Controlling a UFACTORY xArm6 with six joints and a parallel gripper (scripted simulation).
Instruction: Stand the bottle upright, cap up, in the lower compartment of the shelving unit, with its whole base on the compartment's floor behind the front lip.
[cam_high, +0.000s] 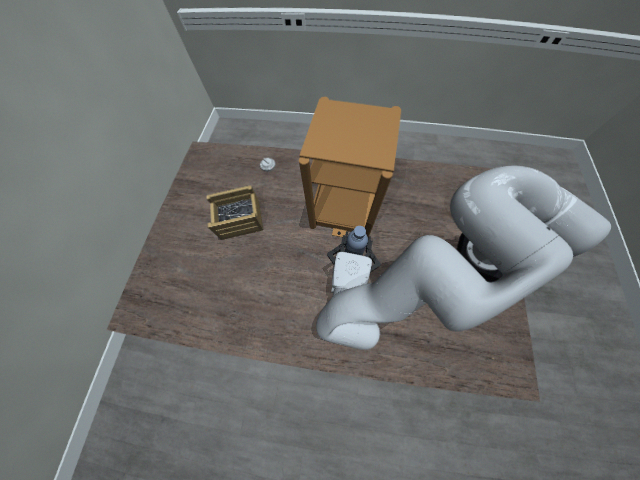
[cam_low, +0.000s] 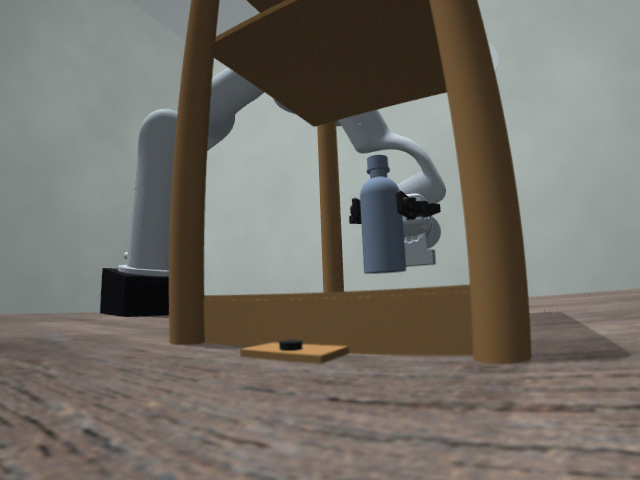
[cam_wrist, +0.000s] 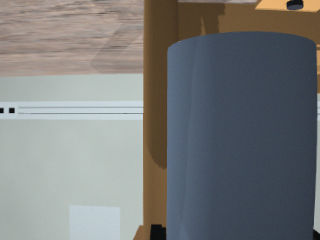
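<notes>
My gripper is now 70 mm short of the shelving unit, 200 mm to the left of it and 30 mm below it. Also, from my hand: white ball (440 mm ahead, 330 mm to the right, 140 mm below); then bottle (10 mm above).
</notes>
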